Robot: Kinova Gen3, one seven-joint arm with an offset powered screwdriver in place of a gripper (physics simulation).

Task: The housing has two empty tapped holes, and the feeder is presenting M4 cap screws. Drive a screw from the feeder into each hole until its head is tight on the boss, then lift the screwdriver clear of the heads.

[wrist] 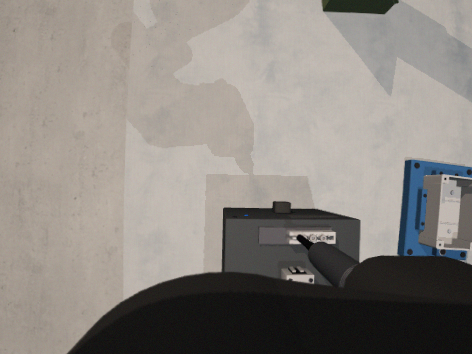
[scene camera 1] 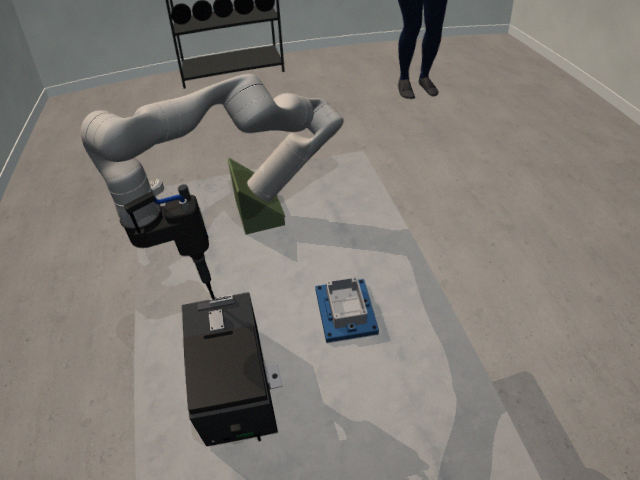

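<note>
My screwdriver [scene camera 1: 212, 297] [wrist: 300, 238] points down with its bit tip at the left part of the light screw rail [scene camera 1: 223, 298] [wrist: 326, 235] on the dark feeder [scene camera 1: 222, 372] [wrist: 245, 250]. Small screw heads show in the rail to the right of the tip in the wrist view. Whether the tip touches a screw or carries one is too small to tell. The pale open-topped housing [scene camera 1: 351, 319] [wrist: 434, 212] sits in the blue fixture [scene camera 1: 330, 334] [wrist: 409, 200], right of the feeder. Its corner holes are too small to judge.
A green wedge-shaped base [scene camera 1: 263, 222] [wrist: 357, 5] carries the arm behind the feeder and fixture. A small plate [scene camera 1: 276, 382] sticks out from the feeder's right side. A shelf rack [scene camera 1: 232, 63] and a standing person [scene camera 1: 408, 46] are far at the back.
</note>
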